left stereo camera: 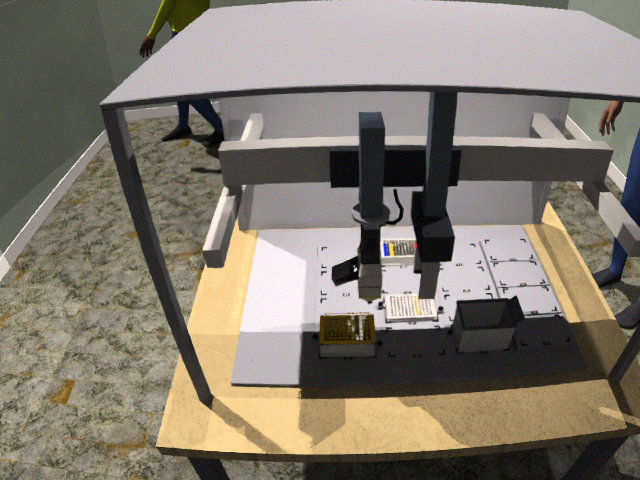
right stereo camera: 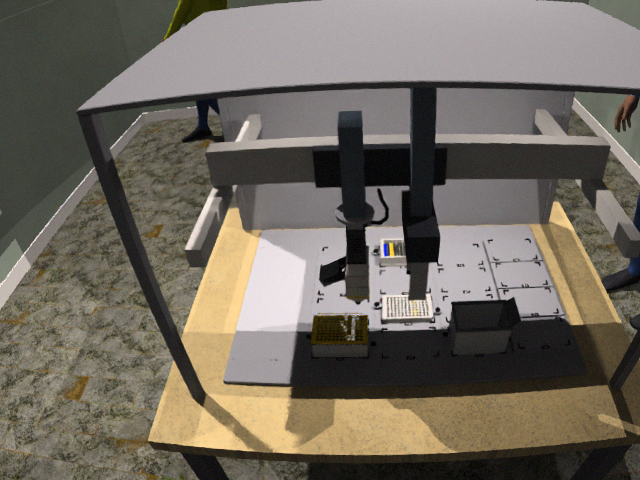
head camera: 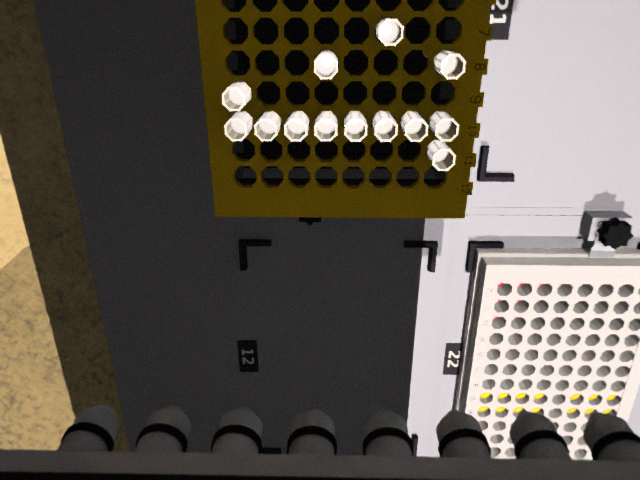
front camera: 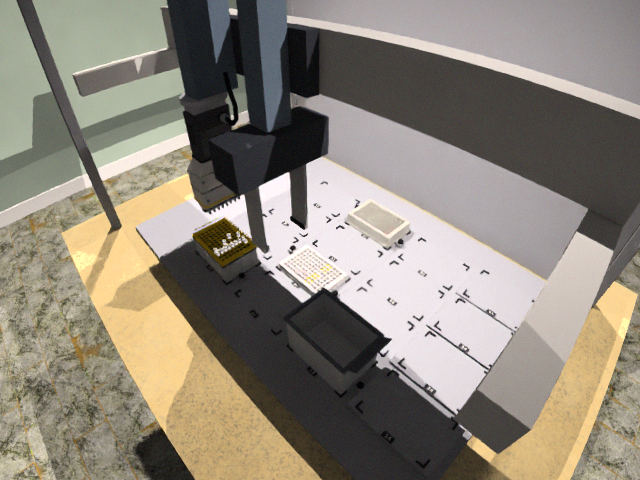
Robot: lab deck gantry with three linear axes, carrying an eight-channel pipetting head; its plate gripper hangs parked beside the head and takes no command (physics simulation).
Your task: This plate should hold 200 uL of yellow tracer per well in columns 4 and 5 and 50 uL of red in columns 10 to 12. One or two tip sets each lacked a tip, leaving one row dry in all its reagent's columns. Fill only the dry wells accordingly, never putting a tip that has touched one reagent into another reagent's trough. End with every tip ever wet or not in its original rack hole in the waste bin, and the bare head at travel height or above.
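The pipetting head hangs above the deck, behind the tip rack, its nozzles bare. The tip rack has a full column 10, one tip each in columns 11, 9 and 7, and two in column 8; columns before 6 are cut off in the head view. The plate shows yellow in columns 4 and 5 with the fifth well from the left dry; red shows faintly at top left. The trough holder shows blue, yellow and red. The parked gripper is open and empty.
The waste bin stands at the front right, beyond the plate. A dark tilted block sits beside the head. The crossbeam spans the back. People stand behind the table.
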